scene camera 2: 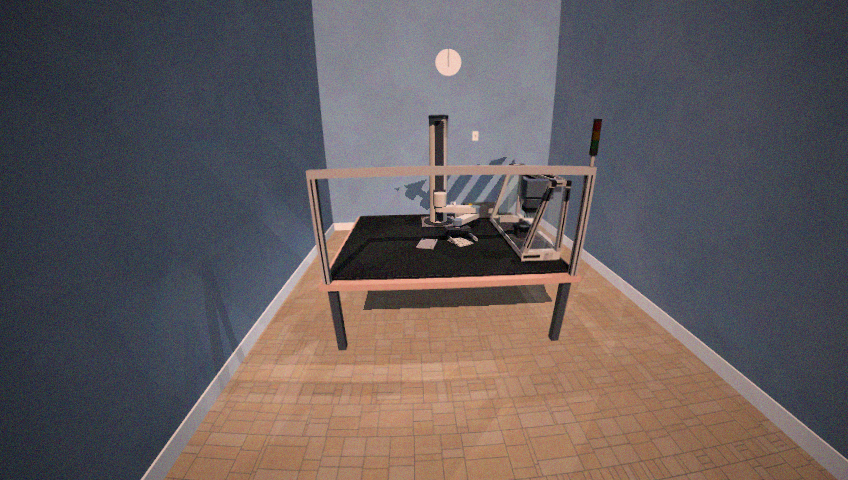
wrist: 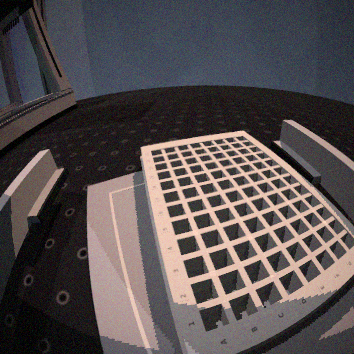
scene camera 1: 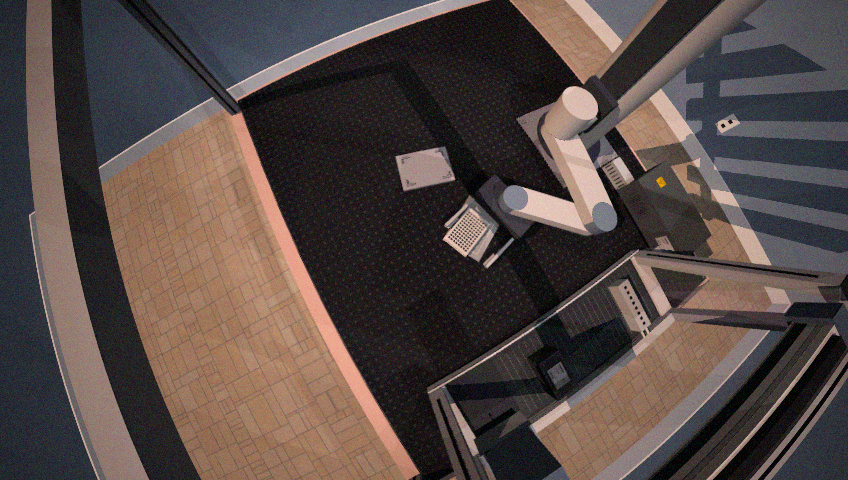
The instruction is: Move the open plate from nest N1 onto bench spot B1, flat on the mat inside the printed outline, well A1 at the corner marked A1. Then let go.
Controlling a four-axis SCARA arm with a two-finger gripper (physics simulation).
Labels:
my gripper: touches a plate (scene camera 1: 466, 232)

